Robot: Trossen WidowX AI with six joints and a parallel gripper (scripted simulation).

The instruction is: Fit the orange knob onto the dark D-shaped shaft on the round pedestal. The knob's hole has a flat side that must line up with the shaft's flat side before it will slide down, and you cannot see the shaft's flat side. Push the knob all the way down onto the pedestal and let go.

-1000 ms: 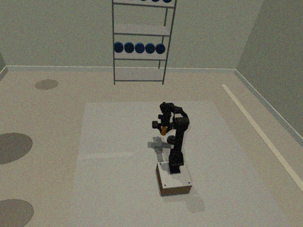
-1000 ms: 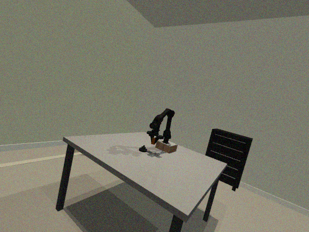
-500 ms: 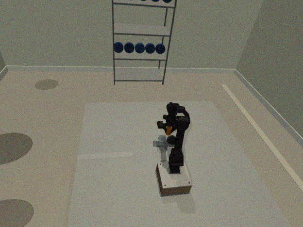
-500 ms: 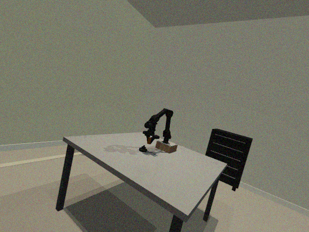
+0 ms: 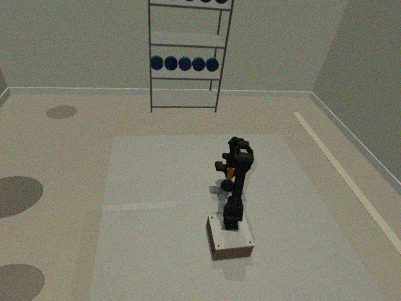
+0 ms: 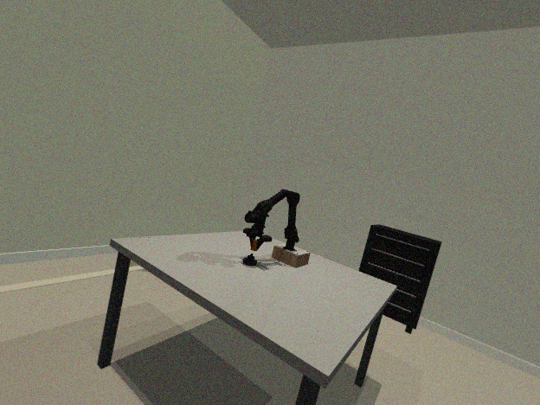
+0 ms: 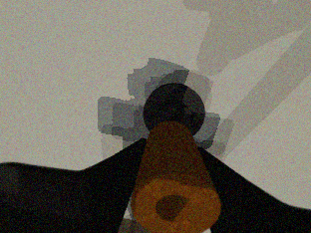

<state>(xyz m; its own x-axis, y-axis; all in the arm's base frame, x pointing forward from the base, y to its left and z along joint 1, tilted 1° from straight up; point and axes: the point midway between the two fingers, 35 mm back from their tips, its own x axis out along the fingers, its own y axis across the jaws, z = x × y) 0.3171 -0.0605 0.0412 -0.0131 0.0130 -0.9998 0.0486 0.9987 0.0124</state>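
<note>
My gripper tip is now 60 mm above the round dark pedestal and 10 mm to the left of it. Also, from my gripper tip: orange knob (20 mm above).
</note>
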